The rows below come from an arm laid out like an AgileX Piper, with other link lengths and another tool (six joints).
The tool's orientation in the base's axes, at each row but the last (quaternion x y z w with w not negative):
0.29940 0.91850 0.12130 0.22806
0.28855 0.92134 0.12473 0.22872
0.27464 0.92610 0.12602 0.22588
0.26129 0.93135 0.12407 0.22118
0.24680 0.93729 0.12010 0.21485
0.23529 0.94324 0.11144 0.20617
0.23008 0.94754 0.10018 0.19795
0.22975 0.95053 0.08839 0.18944
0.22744 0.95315 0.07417 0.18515
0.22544 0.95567 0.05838 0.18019
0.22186 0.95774 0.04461 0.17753
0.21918 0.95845 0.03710 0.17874
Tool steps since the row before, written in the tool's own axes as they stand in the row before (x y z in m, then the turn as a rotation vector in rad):
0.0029 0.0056 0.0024 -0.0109 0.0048 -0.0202
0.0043 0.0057 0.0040 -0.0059 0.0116 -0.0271
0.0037 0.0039 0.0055 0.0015 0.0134 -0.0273
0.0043 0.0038 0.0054 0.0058 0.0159 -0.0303
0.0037 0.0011 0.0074 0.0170 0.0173 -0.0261
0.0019 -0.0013 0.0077 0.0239 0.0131 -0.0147
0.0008 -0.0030 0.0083 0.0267 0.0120 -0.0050
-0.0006 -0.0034 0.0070 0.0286 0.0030 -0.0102
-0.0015 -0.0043 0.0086 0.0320 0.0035 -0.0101
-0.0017 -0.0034 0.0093 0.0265 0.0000 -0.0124
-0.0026 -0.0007 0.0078 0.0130 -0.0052 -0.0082
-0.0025 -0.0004 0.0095 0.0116 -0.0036 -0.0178
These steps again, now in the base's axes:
0.0019 0.0064 -0.0011 0.0003 -0.0045 0.0230
0.0015 0.0075 -0.0029 -0.0036 0.0032 0.0297
0.0017 0.0059 -0.0047 -0.0084 0.0088 0.0279
0.0009 0.0061 -0.0049 -0.0120 0.0129 0.0299
0.0010 0.0037 -0.0074 -0.0183 0.0203 0.0228
0.0014 0.0007 -0.0079 -0.0205 0.0214 0.0091
0.0017 -0.0014 -0.0086 -0.0191 0.0227 -0.0009
0.0019 -0.0027 -0.0071 -0.0264 0.0153 0.0009
0.0028 -0.0040 -0.0084 -0.0290 0.0173 -0.0001
0.0035 -0.0035 -0.0087 -0.0267 0.0116 0.0031
0.0047 -0.0017 -0.0066 -0.0160 0.0010 0.0026
0.0053 -0.0015 -0.0081 -0.0176 0.0019 0.0123

